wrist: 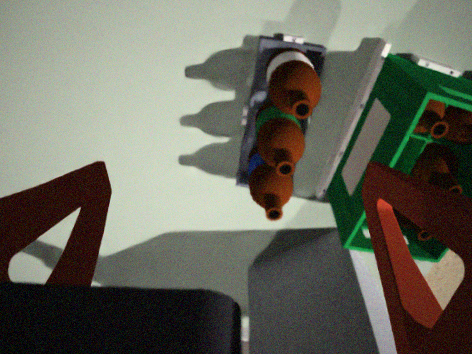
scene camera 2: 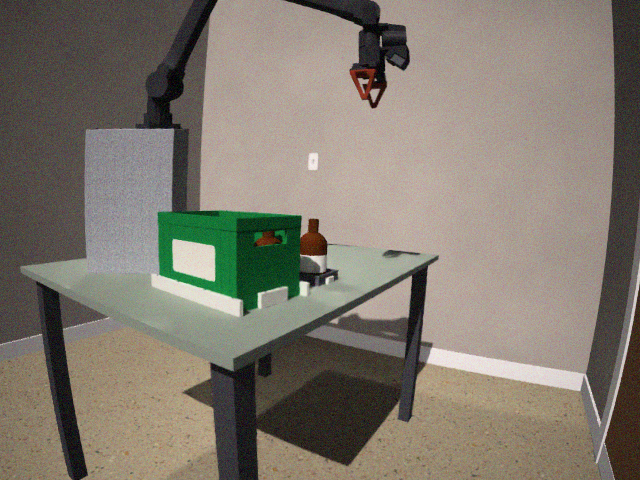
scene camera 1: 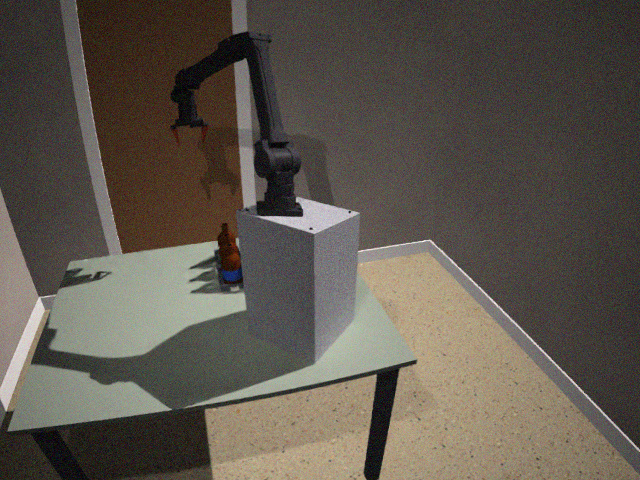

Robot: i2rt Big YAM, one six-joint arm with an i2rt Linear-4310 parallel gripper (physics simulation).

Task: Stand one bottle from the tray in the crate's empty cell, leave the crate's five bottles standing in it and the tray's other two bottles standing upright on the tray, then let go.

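Places are measured from the arm's base along level axes (x back, y left, z down), in millimetres.
Where they show: gripper, between the fingertips: (wrist: 236, 175) (scene camera 2: 369, 104) (scene camera 1: 191, 144); arm's base, origin of its link: (scene camera 2: 158, 128) (scene camera 1: 279, 211).
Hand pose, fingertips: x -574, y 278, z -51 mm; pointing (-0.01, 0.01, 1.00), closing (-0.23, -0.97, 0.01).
Observation:
Things, the pixels of their top centre, and the offset from my fingertips. Level surfaces: height alone.
- dark tray, centre of its top: (wrist: 276, 124) (scene camera 2: 284, 266) (scene camera 1: 229, 264) dx +183, dy -109, dz +444 mm
- green crate, centre of its top: (wrist: 435, 192) (scene camera 2: 226, 213) dx +159, dy -336, dz +294 mm
- pale green table, height of its surface: dz +469 mm
My gripper (scene camera 1: 191, 141) (scene camera 2: 369, 102) (wrist: 236, 175) is open and empty, high above the table. Three brown bottles stand upright in a row on the dark tray (scene camera 2: 330, 275) (wrist: 270, 44): a white-labelled one (scene camera 2: 313, 248) (wrist: 295, 90), a green-labelled one (wrist: 281, 142) and a blue-labelled one (scene camera 1: 230, 260) (wrist: 271, 187). The green crate (scene camera 2: 263, 273) (wrist: 400, 80) stands beside the tray. Several brown bottles show inside it, one (wrist: 435, 162) near its middle. My right finger and the wrist view's edge hide part of the crate; I cannot tell which cell is empty.
The grey pedestal (scene camera 1: 279, 279) (scene camera 2: 129, 201) (wrist: 300, 285) bears the arm and hides the crate in scene camera 1. White strips (scene camera 2: 196, 297) (wrist: 362, 105) border the crate, and small white blocks sit by the tray on the pale green table (scene camera 1: 139, 299) (scene camera 2: 103, 289).

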